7 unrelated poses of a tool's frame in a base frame.
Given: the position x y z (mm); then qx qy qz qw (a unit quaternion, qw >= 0).
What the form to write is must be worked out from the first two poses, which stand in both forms.
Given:
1: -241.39 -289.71 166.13 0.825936 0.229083 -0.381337 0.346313
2: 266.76 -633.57 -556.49 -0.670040 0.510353 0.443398 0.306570
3: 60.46 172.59 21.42 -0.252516 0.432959 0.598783 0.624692
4: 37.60 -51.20 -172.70 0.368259 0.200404 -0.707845 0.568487
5: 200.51 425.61 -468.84 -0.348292 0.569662 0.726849 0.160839
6: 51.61 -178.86 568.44 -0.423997 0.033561 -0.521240 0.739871
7: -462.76 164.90 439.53 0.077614 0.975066 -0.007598 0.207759
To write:
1: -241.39 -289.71 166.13 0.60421 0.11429 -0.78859 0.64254 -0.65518 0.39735
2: 266.76 -633.57 -556.49 0.08588 -0.41205 -0.90711 -0.95578 -0.29111 0.04175
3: 60.46 172.59 21.42 -0.09199 0.52945 -0.84334 -0.96677 0.15539 0.20301
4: 37.60 -51.20 -172.70 -0.08241 -0.65720 -0.74920 0.95240 -0.27332 0.13499
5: 200.51 425.61 -468.84 -0.70565 -0.16301 -0.68956 -0.63063 -0.29923 0.71608
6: 51.61 -178.86 568.44 0.45437 -0.79976 0.39235 0.74284 0.09707 -0.66239
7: -462.76 164.90 439.53 -0.90162 0.14820 -0.40634 0.15451 0.98784 0.01743
